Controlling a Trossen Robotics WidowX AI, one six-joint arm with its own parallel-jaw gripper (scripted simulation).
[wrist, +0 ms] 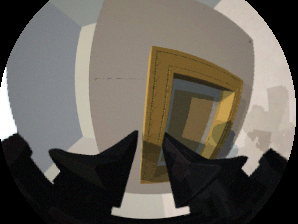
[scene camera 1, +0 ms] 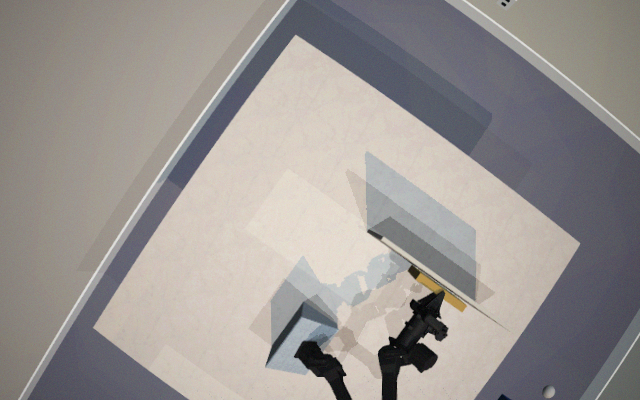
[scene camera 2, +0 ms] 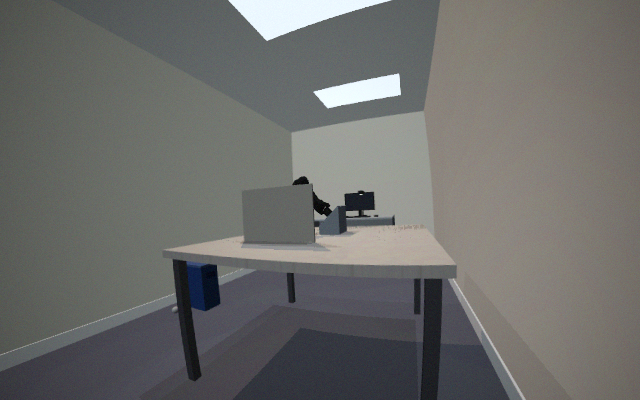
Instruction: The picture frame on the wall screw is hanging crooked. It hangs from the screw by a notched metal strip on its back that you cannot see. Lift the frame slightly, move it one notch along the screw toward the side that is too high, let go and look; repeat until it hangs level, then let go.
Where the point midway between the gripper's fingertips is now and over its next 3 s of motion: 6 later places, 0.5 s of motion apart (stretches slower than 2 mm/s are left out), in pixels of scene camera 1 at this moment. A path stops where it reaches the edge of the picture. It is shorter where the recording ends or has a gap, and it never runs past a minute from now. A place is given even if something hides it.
My gripper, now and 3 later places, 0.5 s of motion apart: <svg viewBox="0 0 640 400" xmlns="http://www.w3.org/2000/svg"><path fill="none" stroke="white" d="M442 290L432 306L420 329L412 346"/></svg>
